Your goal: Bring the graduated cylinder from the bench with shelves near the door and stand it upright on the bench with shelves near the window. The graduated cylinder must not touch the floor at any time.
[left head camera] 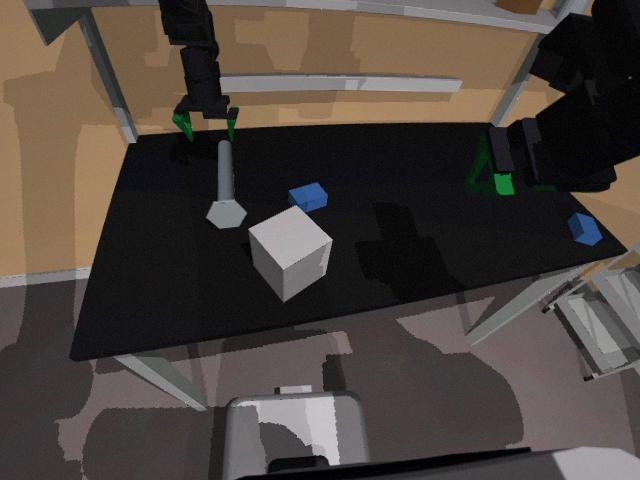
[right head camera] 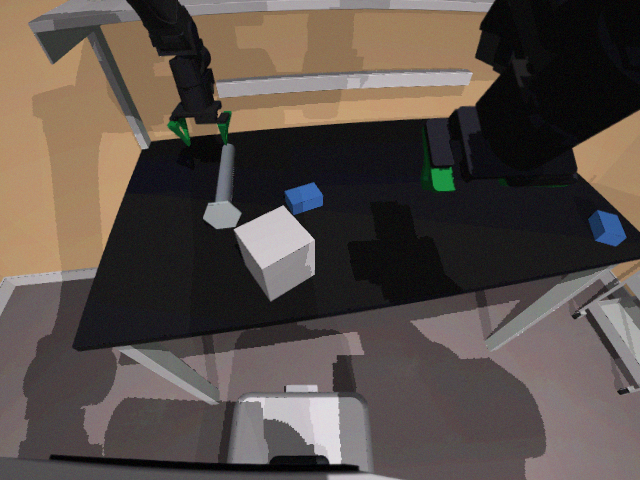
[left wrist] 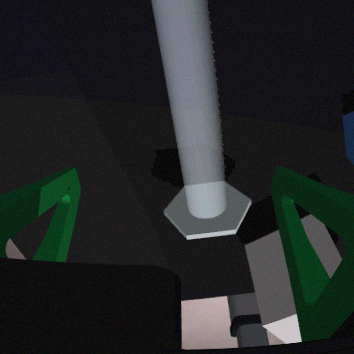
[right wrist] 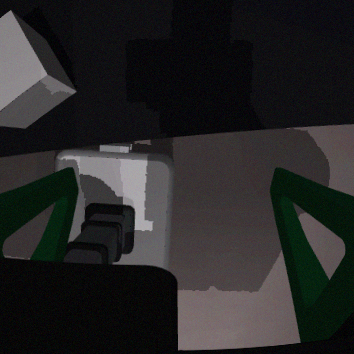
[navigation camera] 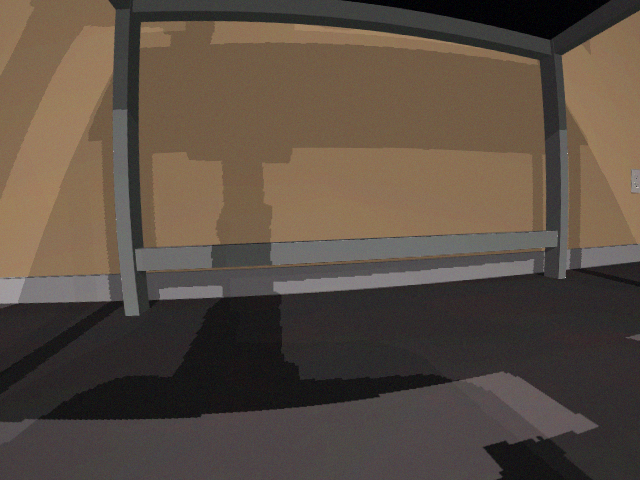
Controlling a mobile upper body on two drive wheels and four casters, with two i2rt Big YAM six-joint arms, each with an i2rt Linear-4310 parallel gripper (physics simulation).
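Places are measured from the left arm's base along level axes (x ahead, y left, z up), in centimetres.
Pixels of known places: left gripper, fingertip midpoint: (left head camera: 212,140) (right head camera: 207,144) (left wrist: 175,177); right gripper, fingertip midpoint: (left head camera: 499,185) (right head camera: 461,181) (right wrist: 173,178).
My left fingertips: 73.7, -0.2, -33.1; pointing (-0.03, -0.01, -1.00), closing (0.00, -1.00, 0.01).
For each thing: its middle in the pictures, then the offset to it from my left fingertips, as dx, dy, dz. Level surfaces: height alone.
- graduated cylinder, body centre: (left wrist: 186,52) (left head camera: 225,176) (right head camera: 225,178) +2.8, -1.1, -13.2
- black bench top, surface height: dz -16.5
- white box, body centre: (left wrist: 305,282) (right wrist: 17,75) (left head camera: 289,253) (right head camera: 276,253) -27.0, -19.1, -10.0
- blue block, body centre: (left head camera: 307,198) (right head camera: 303,198) -4.7, -24.3, -14.4
The graduated cylinder (left head camera: 225,173) (right head camera: 225,173) (left wrist: 192,100) is a pale grey tube with a hexagonal foot. It lies on its side on the black bench top (left head camera: 155,289) (right head camera: 155,289), foot towards the robot, tube pointing to the back. My left gripper (left head camera: 211,140) (right head camera: 207,144) (left wrist: 175,177) is open and empty at the back left, by the tube's far end. In the left wrist view the tube and foot show beyond and between its spread fingers. My right gripper (left head camera: 523,188) (right head camera: 485,180) (right wrist: 173,178) is open and empty above the right part of the bench.
A white box (left head camera: 290,250) (right head camera: 275,250) (right wrist: 30,85) stands close right of the foot. A blue block (left head camera: 308,197) (right head camera: 303,197) lies behind it; another (left head camera: 584,228) (right head camera: 607,227) is at the far right. A shelf (left head camera: 320,5) runs above the back. Bench legs (navigation camera: 124,206) show in the navigation view.
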